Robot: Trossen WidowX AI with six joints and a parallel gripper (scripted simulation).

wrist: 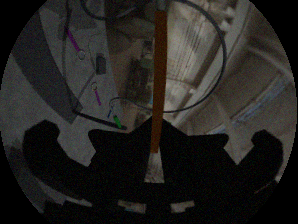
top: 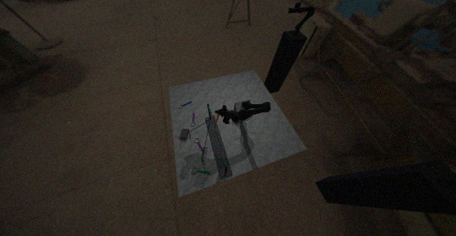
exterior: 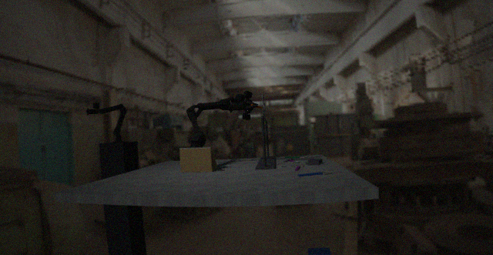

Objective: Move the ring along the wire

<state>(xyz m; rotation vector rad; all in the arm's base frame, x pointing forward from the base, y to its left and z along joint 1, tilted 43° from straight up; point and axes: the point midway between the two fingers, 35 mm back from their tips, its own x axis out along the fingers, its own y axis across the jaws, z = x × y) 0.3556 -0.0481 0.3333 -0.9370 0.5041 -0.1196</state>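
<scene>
Now: gripper tip 90 mm to the right of the ring with orange handle, 10 mm short of it and 10 mm above it. The rest, counted from my gripper tip: grey block (380 mm below, 340 mm ahead, 60 mm to the right).
</scene>
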